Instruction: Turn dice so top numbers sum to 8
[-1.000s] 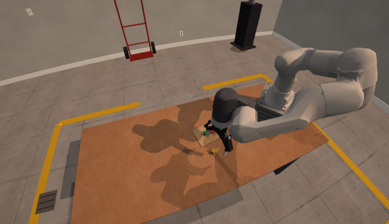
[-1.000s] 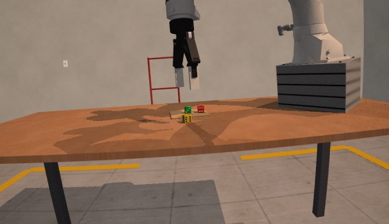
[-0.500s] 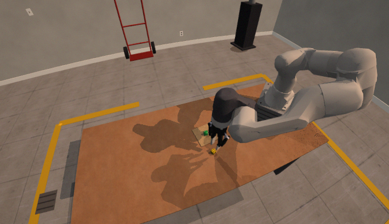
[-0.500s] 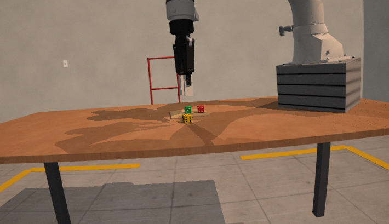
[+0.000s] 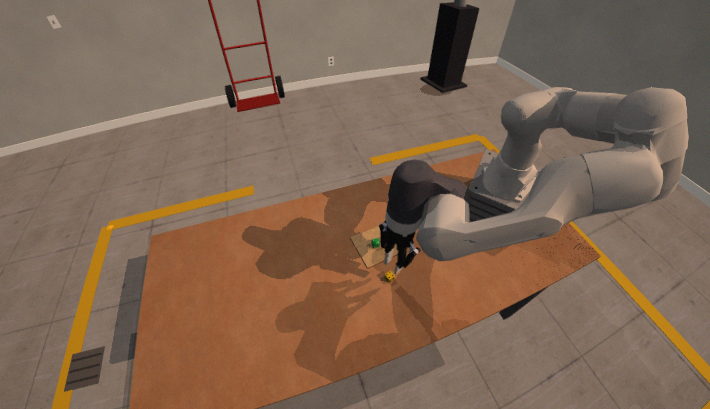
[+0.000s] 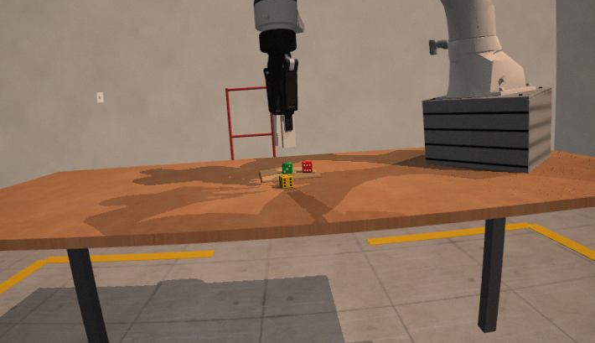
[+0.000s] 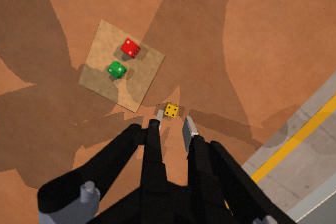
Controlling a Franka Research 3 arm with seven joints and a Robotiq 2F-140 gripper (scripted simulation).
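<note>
Right now the yellow die is 110 mm below my hand. Round my hand: green die (140 mm to the right, 100 mm below, 20 mm behind); red die (130 mm to the right, 100 mm below, 70 mm behind); tan mat (140 mm to the right, 120 mm below, 20 mm behind).
</note>
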